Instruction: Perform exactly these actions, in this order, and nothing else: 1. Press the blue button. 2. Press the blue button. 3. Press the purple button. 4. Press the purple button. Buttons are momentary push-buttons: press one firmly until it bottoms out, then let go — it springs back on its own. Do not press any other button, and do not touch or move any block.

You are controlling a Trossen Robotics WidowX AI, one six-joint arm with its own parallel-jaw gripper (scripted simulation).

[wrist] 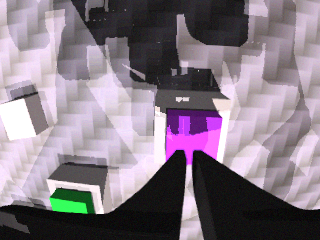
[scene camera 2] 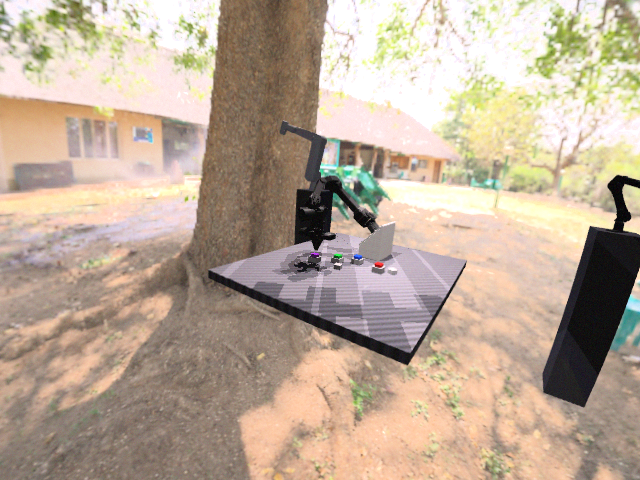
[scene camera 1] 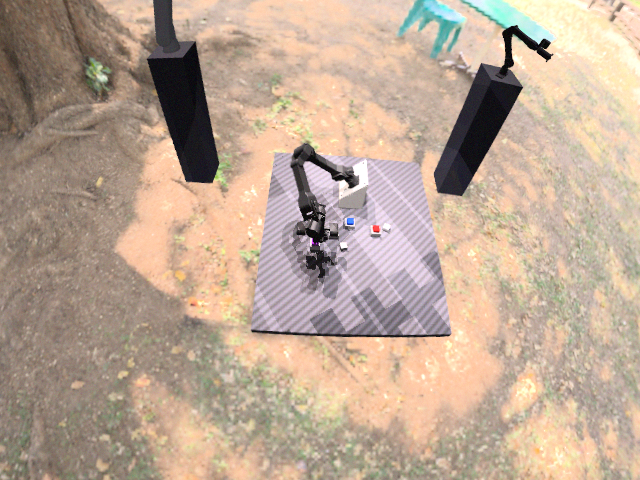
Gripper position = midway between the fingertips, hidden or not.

My gripper [wrist: 187,158] is shut, holding nothing. I also see a purple button [wrist: 192,131] and a green button [wrist: 62,201].
